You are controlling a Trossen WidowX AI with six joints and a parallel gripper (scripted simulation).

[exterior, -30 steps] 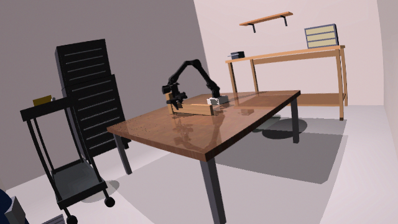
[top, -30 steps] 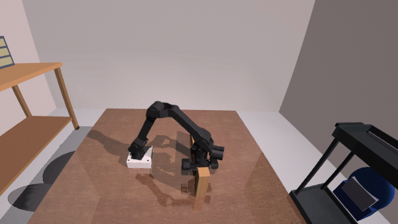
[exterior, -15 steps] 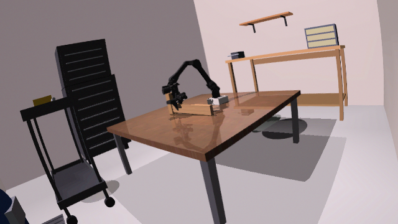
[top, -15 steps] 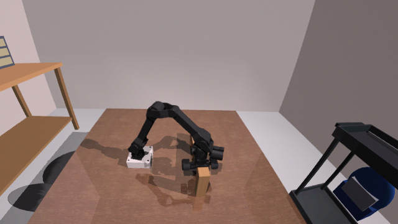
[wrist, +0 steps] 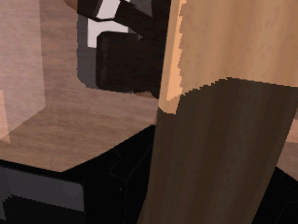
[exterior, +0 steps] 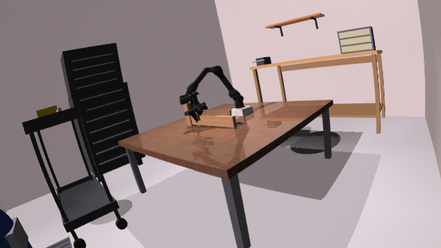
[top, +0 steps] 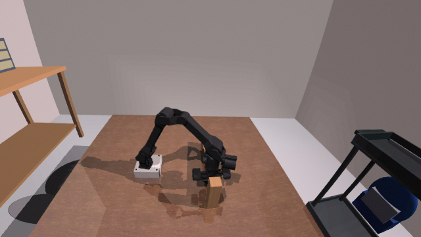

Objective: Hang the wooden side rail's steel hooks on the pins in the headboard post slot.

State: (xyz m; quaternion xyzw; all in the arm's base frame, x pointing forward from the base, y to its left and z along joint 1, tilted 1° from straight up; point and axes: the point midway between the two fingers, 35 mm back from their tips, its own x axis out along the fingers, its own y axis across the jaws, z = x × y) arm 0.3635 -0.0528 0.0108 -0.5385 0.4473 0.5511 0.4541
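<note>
Right now my gripper tip is 2 cm short of the wooden headboard post, 9 cm to the left of it and 5 cm below it.
</note>
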